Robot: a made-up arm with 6 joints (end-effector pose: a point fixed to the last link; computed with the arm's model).
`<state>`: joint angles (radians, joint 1 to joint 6).
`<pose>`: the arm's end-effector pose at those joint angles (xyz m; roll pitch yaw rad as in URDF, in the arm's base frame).
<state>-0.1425 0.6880 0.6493 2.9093 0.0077 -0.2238</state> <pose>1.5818 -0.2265 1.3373 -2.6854 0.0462 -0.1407</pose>
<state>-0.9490 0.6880 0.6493 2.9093 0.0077 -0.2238</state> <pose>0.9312 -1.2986 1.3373 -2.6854 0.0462 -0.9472</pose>
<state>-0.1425 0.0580 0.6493 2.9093 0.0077 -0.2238</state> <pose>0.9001 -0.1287 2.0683 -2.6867 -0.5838 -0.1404</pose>
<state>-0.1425 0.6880 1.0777 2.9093 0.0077 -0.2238</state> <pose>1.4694 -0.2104 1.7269 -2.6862 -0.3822 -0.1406</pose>
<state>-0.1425 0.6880 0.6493 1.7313 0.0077 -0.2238</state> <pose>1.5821 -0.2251 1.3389 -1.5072 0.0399 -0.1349</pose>
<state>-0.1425 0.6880 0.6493 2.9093 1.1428 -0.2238</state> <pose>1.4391 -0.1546 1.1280 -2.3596 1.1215 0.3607</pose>
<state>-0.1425 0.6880 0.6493 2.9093 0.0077 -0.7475</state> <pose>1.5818 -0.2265 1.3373 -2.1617 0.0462 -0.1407</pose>
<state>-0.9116 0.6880 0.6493 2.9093 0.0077 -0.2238</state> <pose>0.9791 -1.2629 1.3373 -2.6854 0.0462 -0.9098</pose>
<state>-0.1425 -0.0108 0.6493 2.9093 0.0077 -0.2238</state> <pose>0.8015 -0.1145 2.1184 -2.6869 -0.6526 -0.1403</pose>
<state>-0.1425 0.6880 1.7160 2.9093 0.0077 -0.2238</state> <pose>1.0370 -0.1483 2.1368 -2.6884 -1.0205 -0.1391</pose>
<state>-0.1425 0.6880 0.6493 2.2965 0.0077 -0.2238</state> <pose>1.5820 -0.2255 1.3379 -2.0725 0.0438 -0.1367</pose>
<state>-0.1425 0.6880 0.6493 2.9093 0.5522 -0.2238</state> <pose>1.5453 -0.1918 1.2156 -2.6403 0.5740 0.0018</pose>
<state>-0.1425 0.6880 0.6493 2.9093 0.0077 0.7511</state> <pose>1.5818 -0.2265 1.3373 2.6229 0.0462 -0.1407</pose>
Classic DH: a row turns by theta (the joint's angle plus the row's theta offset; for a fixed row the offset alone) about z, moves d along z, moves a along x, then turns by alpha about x. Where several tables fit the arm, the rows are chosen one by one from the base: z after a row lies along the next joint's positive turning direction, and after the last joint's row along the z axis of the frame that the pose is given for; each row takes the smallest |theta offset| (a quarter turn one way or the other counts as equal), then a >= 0, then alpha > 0; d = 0 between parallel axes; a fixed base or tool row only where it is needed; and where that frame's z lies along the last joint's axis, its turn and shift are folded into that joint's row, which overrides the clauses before.
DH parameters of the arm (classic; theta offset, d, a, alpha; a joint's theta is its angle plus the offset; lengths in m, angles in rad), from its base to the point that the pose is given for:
joint 1: 0 0.646 0.132 -1.5708
joint 2: -1.5708 0 0.809 3.1416
joint 3: 0 0 0.105 -1.5708
joint 4: 0 -0.704 0 1.5708
joint 5: 0 0 0 -1.5708
joint 6: 1.5708 -0.245 0 1.5708
tool (fixed): -1.5708 0 0 0

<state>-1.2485 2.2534 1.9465 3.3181 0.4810 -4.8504</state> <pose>0.4993 -1.5580 -0.1489 1.4715 0.7782 -1.3628</pose>
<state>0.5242 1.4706 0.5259 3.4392 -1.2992 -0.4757</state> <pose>1.3989 0.8887 0.2970 -2.8484 -0.3282 0.8272</pose>
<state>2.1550 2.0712 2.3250 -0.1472 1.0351 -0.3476</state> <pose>-0.8377 1.3230 0.7694 0.8274 -1.2582 1.7324</pose>
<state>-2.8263 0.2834 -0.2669 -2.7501 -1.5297 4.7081</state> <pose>-1.0549 -0.4423 1.3317 -2.0967 -0.8722 -2.1918</pose>
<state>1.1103 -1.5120 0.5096 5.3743 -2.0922 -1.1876</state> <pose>-0.5528 -0.7373 1.2285 0.8279 0.2179 1.8865</pose>
